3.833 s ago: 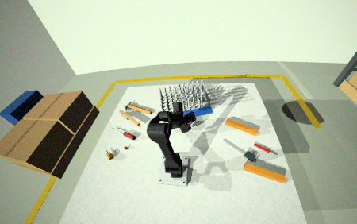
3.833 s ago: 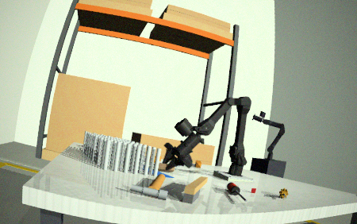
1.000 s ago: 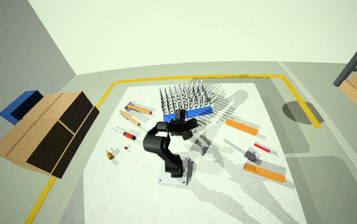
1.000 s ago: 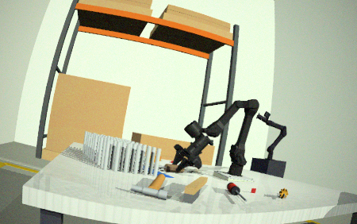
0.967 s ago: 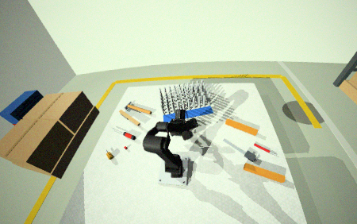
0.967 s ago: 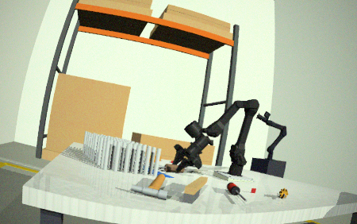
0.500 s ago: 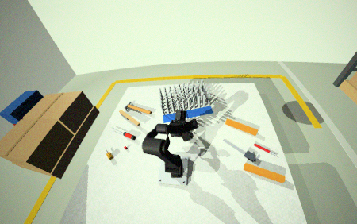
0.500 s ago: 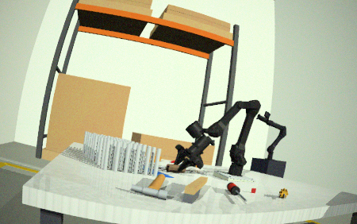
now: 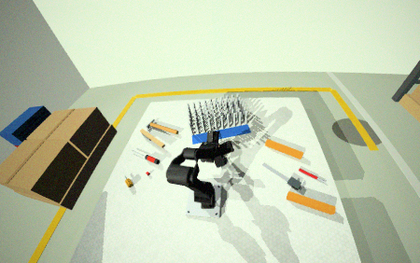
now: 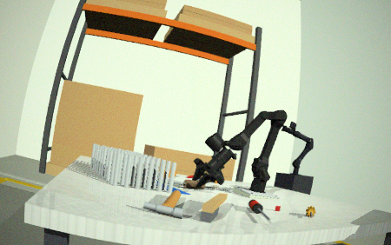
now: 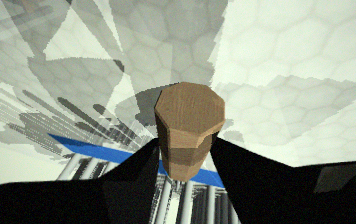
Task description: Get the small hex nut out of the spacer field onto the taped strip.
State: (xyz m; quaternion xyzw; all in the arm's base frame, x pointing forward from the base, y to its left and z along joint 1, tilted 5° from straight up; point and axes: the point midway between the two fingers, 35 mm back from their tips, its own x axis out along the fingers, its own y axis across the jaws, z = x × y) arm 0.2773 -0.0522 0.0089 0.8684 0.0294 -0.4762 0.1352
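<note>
The tool with thin metal rod is 100 mm ahead of my gripper tip and 20 mm to the left of it. Round my gripper tip: tiny red piece (420 mm to the left, 130 mm behind, 10 mm below); red screwdriver (510 mm to the right, 210 mm behind, 10 mm below); blue taped strip (150 mm ahead, 20 mm below, 10 mm to the right).
</note>
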